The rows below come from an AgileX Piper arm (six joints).
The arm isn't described. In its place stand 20 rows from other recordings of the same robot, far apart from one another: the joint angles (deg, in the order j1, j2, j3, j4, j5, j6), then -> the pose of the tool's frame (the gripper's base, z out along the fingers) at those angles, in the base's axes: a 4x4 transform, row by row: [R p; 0 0 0 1], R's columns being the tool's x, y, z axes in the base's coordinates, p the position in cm.
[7.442 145.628 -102.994 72.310 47.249 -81.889] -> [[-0.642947 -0.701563 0.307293 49.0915], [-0.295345 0.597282 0.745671 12.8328], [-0.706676 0.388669 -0.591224 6.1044], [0 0 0 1]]
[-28.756 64.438 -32.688 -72.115 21.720 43.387] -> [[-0.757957 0.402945 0.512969 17.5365], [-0.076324 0.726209 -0.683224 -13.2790], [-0.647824 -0.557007 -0.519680 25.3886], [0 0 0 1]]
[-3.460 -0.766 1.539 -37.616 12.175 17.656] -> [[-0.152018 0.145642 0.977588 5.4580], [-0.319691 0.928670 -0.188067 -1.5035], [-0.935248 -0.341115 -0.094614 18.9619], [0 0 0 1]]
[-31.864 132.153 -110.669 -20.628 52.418 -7.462] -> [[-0.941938 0.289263 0.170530 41.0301], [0.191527 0.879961 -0.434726 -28.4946], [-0.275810 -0.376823 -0.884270 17.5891], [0 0 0 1]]
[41.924 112.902 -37.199 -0.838 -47.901 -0.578] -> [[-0.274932 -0.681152 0.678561 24.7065], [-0.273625 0.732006 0.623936 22.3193], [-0.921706 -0.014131 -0.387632 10.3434], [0 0 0 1]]
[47.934 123.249 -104.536 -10.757 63.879 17.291] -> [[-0.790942 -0.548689 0.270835 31.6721], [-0.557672 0.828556 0.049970 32.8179], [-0.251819 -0.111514 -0.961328 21.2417], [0 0 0 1]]
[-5.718 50.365 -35.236 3.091 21.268 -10.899] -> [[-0.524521 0.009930 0.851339 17.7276], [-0.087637 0.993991 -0.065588 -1.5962], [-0.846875 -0.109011 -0.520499 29.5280], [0 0 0 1]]
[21.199 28.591 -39.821 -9.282 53.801 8.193] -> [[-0.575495 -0.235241 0.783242 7.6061], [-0.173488 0.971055 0.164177 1.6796], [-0.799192 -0.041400 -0.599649 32.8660], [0 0 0 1]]
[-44.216 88.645 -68.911 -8.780 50.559 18.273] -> [[-0.473848 0.852947 0.218974 22.0622], [0.764928 0.521874 -0.377537 -22.9633], [-0.436295 -0.011396 -0.899731 28.1832], [0 0 0 1]]
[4.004 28.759 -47.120 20.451 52.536 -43.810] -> [[-0.231660 -0.504387 0.831822 6.8211], [-0.512693 0.789993 0.336240 3.0074], [-0.826728 -0.348576 -0.441605 37.2134], [0 0 0 1]]
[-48.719 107.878 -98.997 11.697 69.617 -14.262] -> [[-0.744871 0.579289 0.331045 27.7605], [0.586512 0.805033 -0.089023 -28.9990], [-0.318073 0.127852 -0.939406 29.9370], [0 0 0 1]]
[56.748 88.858 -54.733 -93.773 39.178 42.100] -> [[0.123884 -0.396718 0.909543 22.6823], [-0.938207 0.251664 0.237557 24.1321], [-0.323142 -0.882769 -0.341026 27.2228], [0 0 0 1]]
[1.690 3.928 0.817 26.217 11.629 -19.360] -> [[-0.189081 -0.096535 0.977205 6.0496], [0.105306 0.987424 0.117920 0.9892], [-0.976299 0.125202 -0.176538 18.7890], [0 0 0 1]]
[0.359 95.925 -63.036 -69.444 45.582 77.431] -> [[-0.591167 0.628535 0.505436 34.5454], [0.196399 0.719982 -0.665622 -5.8695], [-0.782272 -0.294227 -0.549074 25.2067], [0 0 0 1]]
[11.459 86.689 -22.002 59.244 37.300 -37.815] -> [[-0.999484 0.016088 0.027791 16.6951], [0.028502 0.843112 0.536983 8.2195], [-0.014791 0.537498 -0.843135 12.5055], [0 0 0 1]]
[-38.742 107.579 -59.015 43.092 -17.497 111.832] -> [[0.689544 -0.495222 0.528474 29.6855], [0.005190 -0.726292 -0.687366 -26.2147], [0.724226 0.476712 -0.498240 17.8321], [0 0 0 1]]
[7.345 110.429 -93.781 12.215 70.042 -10.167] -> [[-0.958969 -0.255862 0.122119 39.2737], [-0.225888 0.949845 0.216260 6.8872], [-0.171327 0.179802 -0.968668 25.6902], [0 0 0 1]]
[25.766 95.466 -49.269 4.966 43.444 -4.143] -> [[-0.892362 -0.447353 0.059709 24.7228], [-0.441046 0.892451 0.094918 12.5349], [-0.095750 0.058367 -0.993693 16.1386], [0 0 0 1]]
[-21.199 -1.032 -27.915 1.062 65.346 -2.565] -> [[-0.498295 0.329928 0.801779 -0.8437], [0.153557 0.943730 -0.292906 0.4917], [-0.853301 -0.022835 -0.520919 26.7370], [0 0 0 1]]
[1.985 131.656 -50.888 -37.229 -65.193 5.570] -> [[-0.150987 -0.601857 0.784201 37.0676], [-0.180693 0.796733 0.576685 6.2852], [-0.971881 -0.054628 -0.229048 4.9832], [0 0 0 1]]
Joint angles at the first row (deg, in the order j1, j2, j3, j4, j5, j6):
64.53, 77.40, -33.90, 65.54, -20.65, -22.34
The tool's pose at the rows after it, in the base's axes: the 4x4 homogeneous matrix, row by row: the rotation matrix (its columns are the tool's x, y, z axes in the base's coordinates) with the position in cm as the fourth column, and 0 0 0 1 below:
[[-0.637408 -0.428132 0.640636 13.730], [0.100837 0.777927 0.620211 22.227], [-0.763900 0.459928 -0.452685 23.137], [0 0 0 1]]
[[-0.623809 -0.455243 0.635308 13.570], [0.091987 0.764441 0.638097 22.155], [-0.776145 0.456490 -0.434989 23.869], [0 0 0 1]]
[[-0.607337 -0.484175 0.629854 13.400], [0.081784 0.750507 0.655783 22.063], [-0.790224 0.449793 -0.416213 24.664], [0 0 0 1]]
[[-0.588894 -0.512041 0.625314 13.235], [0.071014 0.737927 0.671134 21.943], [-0.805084 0.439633 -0.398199 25.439], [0 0 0 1]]
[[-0.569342 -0.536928 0.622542 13.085], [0.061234 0.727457 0.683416 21.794], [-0.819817 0.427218 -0.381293 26.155], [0 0 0 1]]
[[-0.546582 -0.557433 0.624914 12.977], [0.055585 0.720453 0.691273 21.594], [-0.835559 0.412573 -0.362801 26.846], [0 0 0 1]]
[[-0.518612 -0.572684 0.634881 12.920], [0.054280 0.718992 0.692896 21.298], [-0.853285 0.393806 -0.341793 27.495], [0 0 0 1]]
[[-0.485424 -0.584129 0.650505 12.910], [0.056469 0.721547 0.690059 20.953], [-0.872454 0.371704 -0.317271 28.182], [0 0 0 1]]
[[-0.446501 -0.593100 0.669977 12.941], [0.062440 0.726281 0.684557 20.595], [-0.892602 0.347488 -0.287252 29.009], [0 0 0 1]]
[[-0.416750 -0.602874 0.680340 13.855], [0.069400 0.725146 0.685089 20.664], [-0.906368 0.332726 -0.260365 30.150], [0 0 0 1]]
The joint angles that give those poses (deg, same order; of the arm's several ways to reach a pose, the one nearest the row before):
64.53, 76.29, -34.13, 65.22, -20.07, -23.19
64.53, 74.97, -34.53, 65.22, -19.23, -24.78
64.53, 73.57, -35.02, 65.58, -18.34, -26.92
64.53, 72.22, -35.52, 66.32, -17.53, -29.50
64.53, 70.96, -35.97, 67.33, -16.89, -32.30
64.53, 69.74, -36.37, 68.50, -16.67, -35.18
64.53, 68.52, -36.61, 69.68, -17.06, -38.08
64.53, 67.29, -36.89, 70.87, -17.91, -41.07
64.53, 66.05, -37.38, 72.03, -19.05, -44.17
62.03, 66.37, -39.74, 70.55, -17.24, -45.05

